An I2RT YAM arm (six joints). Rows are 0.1 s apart.
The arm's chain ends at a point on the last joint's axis. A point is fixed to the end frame.
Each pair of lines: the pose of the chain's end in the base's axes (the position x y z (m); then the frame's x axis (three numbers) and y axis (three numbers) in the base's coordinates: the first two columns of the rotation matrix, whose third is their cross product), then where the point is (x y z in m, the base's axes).
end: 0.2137, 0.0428, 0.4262, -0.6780, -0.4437, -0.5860, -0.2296, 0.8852, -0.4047
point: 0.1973 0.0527 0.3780
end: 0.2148, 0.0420, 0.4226, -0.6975, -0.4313, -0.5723, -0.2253, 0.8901, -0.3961
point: 0.1975 0.0523 0.3748
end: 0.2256, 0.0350, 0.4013, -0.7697, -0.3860, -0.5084, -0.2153, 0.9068, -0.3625
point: 0.2044 0.0469 0.3555
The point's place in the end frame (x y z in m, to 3 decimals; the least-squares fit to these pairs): 0.035 0.032 0.021
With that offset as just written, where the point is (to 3 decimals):
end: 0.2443, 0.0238, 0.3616, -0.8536, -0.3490, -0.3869, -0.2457, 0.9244, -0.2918
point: 0.216 0.038 0.320
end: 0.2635, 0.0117, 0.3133, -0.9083, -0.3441, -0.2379, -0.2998, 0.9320, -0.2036
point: 0.228 0.027 0.279
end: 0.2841, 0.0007, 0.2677, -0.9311, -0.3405, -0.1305, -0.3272, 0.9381, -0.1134
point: 0.244 0.017 0.239
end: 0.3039, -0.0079, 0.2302, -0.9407, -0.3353, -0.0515, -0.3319, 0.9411, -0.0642
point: 0.262 0.010 0.205
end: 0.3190, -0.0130, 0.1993, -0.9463, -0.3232, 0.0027, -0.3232, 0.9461, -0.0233
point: 0.276 0.005 0.178
